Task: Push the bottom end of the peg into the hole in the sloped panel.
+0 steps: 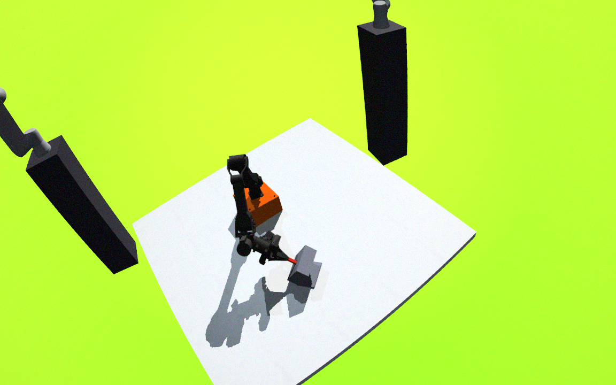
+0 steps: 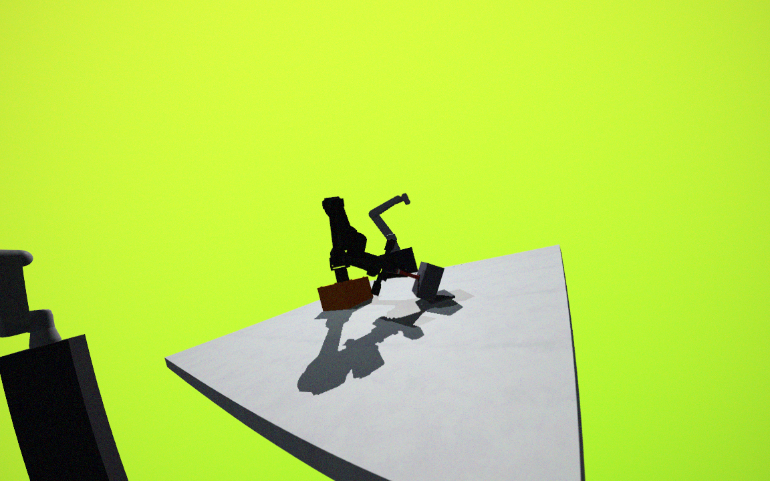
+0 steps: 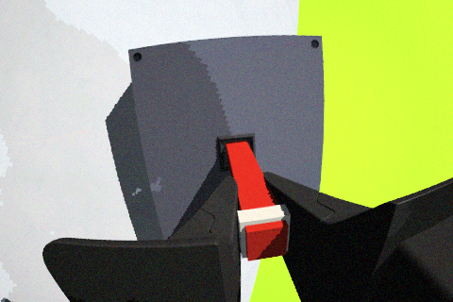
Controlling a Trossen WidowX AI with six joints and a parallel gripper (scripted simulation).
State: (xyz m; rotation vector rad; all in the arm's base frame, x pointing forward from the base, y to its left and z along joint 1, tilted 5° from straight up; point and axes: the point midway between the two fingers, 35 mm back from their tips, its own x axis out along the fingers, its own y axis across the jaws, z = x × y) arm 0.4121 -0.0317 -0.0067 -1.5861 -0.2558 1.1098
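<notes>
Now: the panel 40 mm to the left of my gripper tip, 30 mm below it and 30 mm ahead of it. Round my gripper tip: peg: 10 mm to the right, 10 mm behind, 10 mm above.
</notes>
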